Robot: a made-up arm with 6 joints. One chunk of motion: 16 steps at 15 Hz.
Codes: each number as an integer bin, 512 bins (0 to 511) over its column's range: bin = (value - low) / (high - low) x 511, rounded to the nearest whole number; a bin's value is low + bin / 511 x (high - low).
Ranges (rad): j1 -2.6..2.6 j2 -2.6..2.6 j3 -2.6..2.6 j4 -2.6..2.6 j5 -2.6..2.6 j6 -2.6..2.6
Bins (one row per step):
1: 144 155 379 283 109 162
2: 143 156 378 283 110 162
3: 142 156 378 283 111 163
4: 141 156 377 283 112 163
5: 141 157 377 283 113 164
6: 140 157 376 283 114 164
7: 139 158 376 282 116 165
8: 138 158 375 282 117 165
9: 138 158 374 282 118 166
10: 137 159 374 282 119 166
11: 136 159 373 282 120 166
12: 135 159 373 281 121 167
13: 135 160 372 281 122 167
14: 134 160 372 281 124 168
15: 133 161 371 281 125 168
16: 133 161 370 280 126 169
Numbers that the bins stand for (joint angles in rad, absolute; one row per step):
1: -1.1346 -1.0227 1.2568 0.2798 -1.4908 -0.9515
2: -1.1448 -1.0125 1.2466 0.2798 -1.4806 -0.9515
3: -1.1550 -1.0125 1.2466 0.2798 -1.4705 -0.9413
4: -1.1652 -1.0125 1.2364 0.2798 -1.4603 -0.9413
5: -1.1652 -1.0023 1.2364 0.2798 -1.4501 -0.9311
6: -1.1753 -1.0023 1.2262 0.2798 -1.4399 -0.9311
7: -1.1855 -0.9922 1.2262 0.2697 -1.4196 -0.9209
8: -1.1957 -0.9922 1.2160 0.2697 -1.4094 -0.9209
9: -1.1957 -0.9922 1.2059 0.2697 -1.3992 -0.9108
10: -1.2059 -0.9820 1.2059 0.2697 -1.3890 -0.9108
11: -1.2160 -0.9820 1.1957 0.2697 -1.3789 -0.9108
12: -1.2262 -0.9820 1.1957 0.2595 -1.3687 -0.9006
13: -1.2262 -0.9718 1.1855 0.2595 -1.3585 -0.9006
14: -1.2364 -0.9718 1.1855 0.2595 -1.3382 -0.8904
15: -1.2466 -0.9616 1.1753 0.2595 -1.3280 -0.8904
16: -1.2466 -0.9616 1.1652 0.2493 -1.3178 -0.8802

